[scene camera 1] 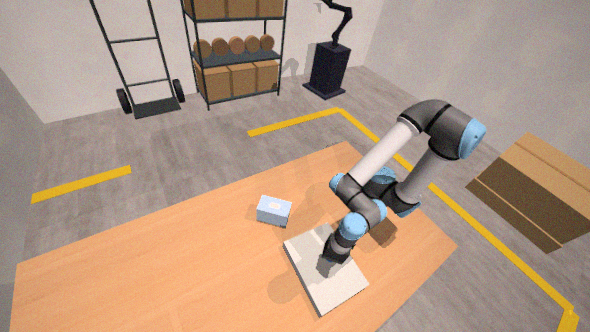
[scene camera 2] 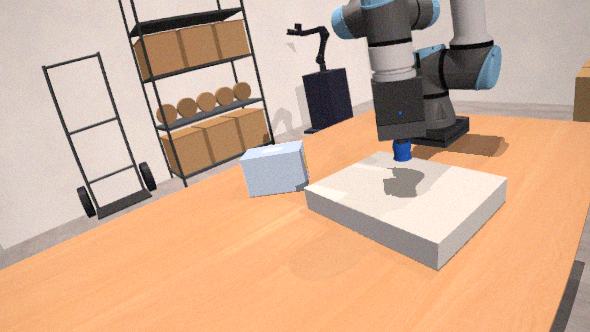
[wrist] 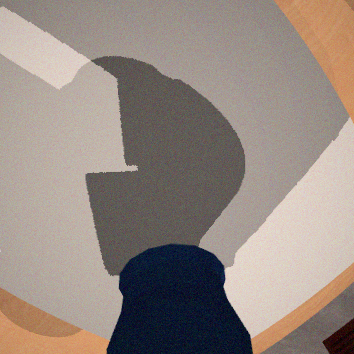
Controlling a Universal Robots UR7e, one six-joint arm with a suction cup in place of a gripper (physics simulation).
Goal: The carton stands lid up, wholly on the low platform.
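Frame: origin at the arm's base, x ahead, y left, z up, level; centimetres.
Where they show: hand, its tool point: (scene camera 2: pixel 402 157) (wrist: pixel 172 284); arm's base, origin of its link: (scene camera 2: pixel 431 121).
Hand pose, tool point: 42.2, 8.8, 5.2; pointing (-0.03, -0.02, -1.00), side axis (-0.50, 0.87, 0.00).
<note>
Each offset is from my tool point to the top centre of the thing, as dx, dy, dz. Level surfaces: height alone.
A light blue carton @[+2.4, -33.5, +0.3] (scene camera 1: pixel 273 215) (scene camera 2: pixel 275 172) stands on the table @[dz -9.8] (scene camera 1: pixel 150 260) (scene camera 2: pixel 150 260), just off the platform's left back corner. A pale oval mark shows on its upper face and a yellow-brown patch on its right end in scene camera 2. I cannot tell which face is the lid. The low whitish platform @[+0.9, -0.3, -5.0] (scene camera 1: pixel 340 295) (scene camera 2: pixel 465 200) (wrist: pixel 295 240) bears no carton. My gripper (scene camera 1: pixel 330 260) (scene camera 2: pixel 402 159) (wrist: pixel 172 255), a blue suction cup, points down over the platform's back part, a little above it. It is shut with nothing on it. The carton does not show in the wrist view.
The arm's dark base (scene camera 2: pixel 445 132) stands on the table behind the platform. Beyond the table are a shelf rack (scene camera 1: pixel 240 60), a hand truck (scene camera 1: pixel 157 107), a dark pedestal (scene camera 1: pixel 328 70) with a small black arm, and a large cardboard box (scene camera 1: pixel 540 195) at the right.
</note>
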